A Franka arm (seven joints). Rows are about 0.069 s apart.
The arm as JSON. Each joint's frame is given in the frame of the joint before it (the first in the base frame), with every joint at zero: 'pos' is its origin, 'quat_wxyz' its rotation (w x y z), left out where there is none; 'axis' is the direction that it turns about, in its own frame. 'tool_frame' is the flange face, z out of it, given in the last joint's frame.
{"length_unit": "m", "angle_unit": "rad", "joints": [
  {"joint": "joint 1", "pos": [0.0, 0.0, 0.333], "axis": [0.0, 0.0, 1.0]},
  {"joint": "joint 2", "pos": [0.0, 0.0, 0.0], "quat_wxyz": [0.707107, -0.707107, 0.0, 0.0], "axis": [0.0, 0.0, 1.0]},
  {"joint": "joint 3", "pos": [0.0, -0.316, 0.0], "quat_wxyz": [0.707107, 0.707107, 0.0, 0.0], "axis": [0.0, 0.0, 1.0]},
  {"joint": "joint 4", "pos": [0.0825, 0.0, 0.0], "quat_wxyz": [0.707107, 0.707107, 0.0, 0.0], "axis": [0.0, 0.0, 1.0]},
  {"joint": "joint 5", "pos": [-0.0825, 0.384, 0.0], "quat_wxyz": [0.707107, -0.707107, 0.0, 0.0], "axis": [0.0, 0.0, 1.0]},
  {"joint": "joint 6", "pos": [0.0, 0.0, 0.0], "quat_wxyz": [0.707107, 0.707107, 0.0, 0.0], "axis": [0.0, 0.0, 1.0]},
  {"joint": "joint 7", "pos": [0.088, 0.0, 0.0], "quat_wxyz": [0.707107, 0.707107, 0.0, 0.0], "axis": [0.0, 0.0, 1.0]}
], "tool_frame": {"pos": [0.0, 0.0, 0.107]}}
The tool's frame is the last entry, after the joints.
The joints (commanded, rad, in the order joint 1, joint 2, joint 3, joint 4, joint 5, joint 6, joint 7), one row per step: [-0.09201, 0.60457, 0.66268, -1.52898, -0.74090, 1.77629, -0.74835]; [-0.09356, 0.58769, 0.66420, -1.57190, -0.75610, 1.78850, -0.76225]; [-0.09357, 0.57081, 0.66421, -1.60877, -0.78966, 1.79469, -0.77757]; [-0.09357, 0.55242, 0.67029, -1.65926, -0.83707, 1.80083, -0.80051]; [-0.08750, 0.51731, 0.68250, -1.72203, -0.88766, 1.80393, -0.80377]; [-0.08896, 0.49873, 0.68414, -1.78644, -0.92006, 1.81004, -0.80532]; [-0.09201, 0.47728, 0.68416, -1.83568, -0.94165, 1.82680, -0.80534]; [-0.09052, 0.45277, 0.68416, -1.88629, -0.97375, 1.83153, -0.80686]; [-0.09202, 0.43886, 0.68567, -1.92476, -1.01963, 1.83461, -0.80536]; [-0.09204, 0.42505, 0.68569, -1.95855, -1.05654, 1.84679, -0.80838]
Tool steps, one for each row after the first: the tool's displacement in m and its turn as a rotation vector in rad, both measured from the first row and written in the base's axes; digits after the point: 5 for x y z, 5 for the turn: [-0.00924, 0.00204, -0.00658, -0.02254, 0.00791, 0.03764]; [-0.01650, 0.00210, -0.01076, -0.06074, 0.00599, 0.08088]; [-0.02798, 0.00463, -0.01830, -0.11191, 0.00984, 0.14757]; [-0.04590, 0.01293, -0.02052, -0.17074, -0.00183, 0.21243]; [-0.06139, 0.01158, -0.03490, -0.21690, 0.01362, 0.25456]; [-0.07224, 0.00984, -0.04183, -0.24274, 0.01356, 0.28552]; [-0.08464, 0.00815, -0.04774, -0.28561, 0.01362, 0.32320]; [-0.09258, 0.00524, -0.05366, -0.33041, 0.00593, 0.36037]; [-0.09954, 0.00393, -0.05814, -0.36130, -0.00268, 0.39950]
